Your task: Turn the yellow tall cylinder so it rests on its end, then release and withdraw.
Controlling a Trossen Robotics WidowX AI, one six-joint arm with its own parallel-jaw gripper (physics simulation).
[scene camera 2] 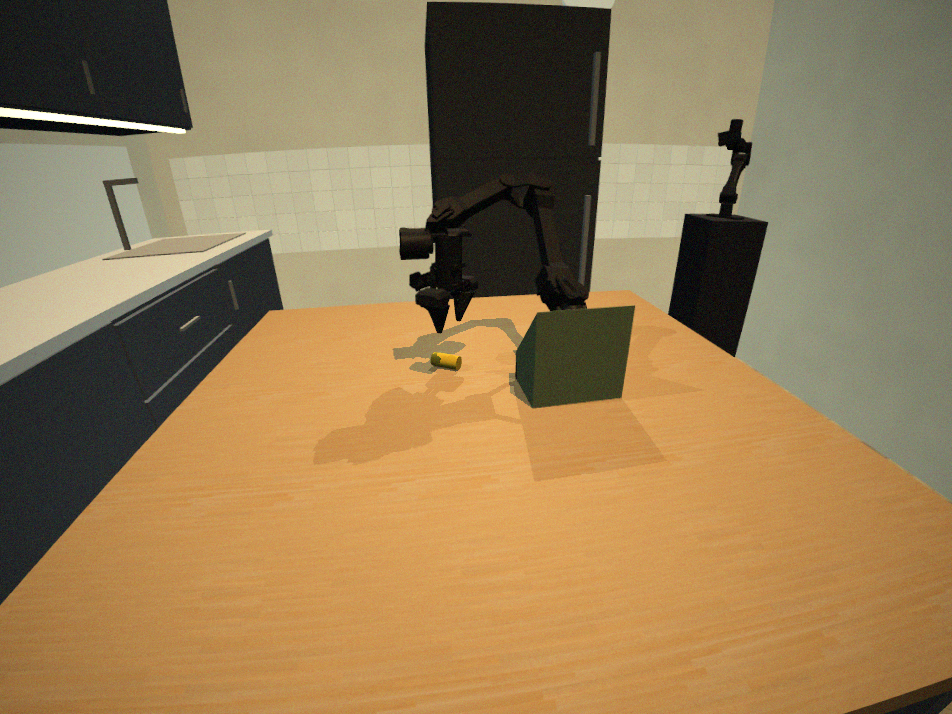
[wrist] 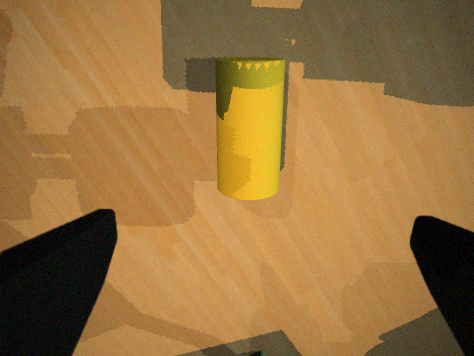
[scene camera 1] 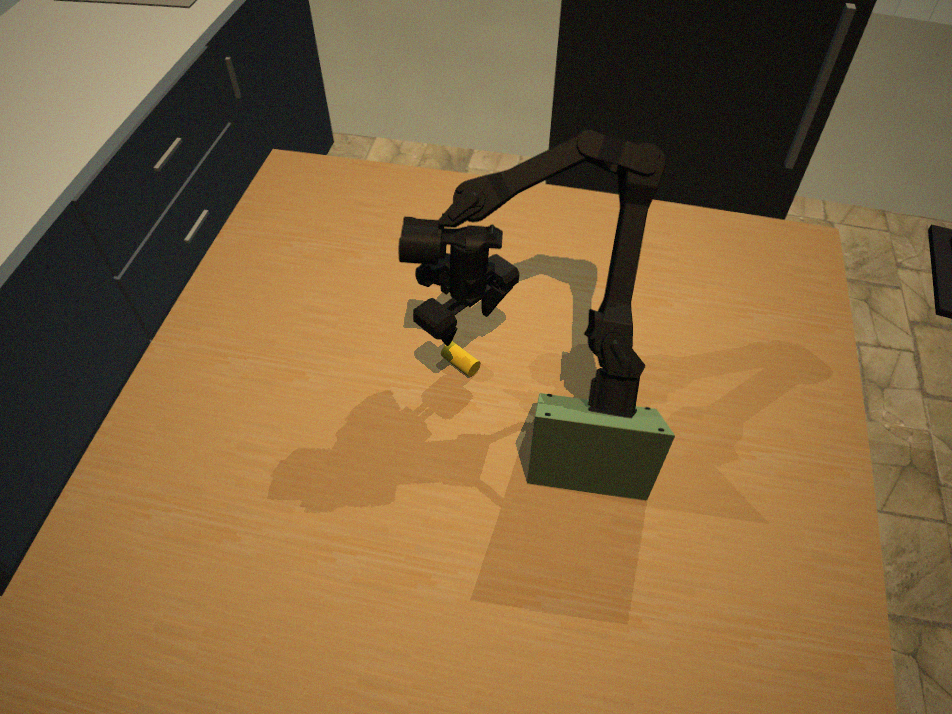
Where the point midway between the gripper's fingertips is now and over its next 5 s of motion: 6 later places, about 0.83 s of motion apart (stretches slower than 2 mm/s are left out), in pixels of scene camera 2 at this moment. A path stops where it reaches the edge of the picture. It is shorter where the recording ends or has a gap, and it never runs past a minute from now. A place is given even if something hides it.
My gripper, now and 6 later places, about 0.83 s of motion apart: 449, 326; 442, 350; 443, 360; 442, 324; 426, 324; 403, 320; 384, 322
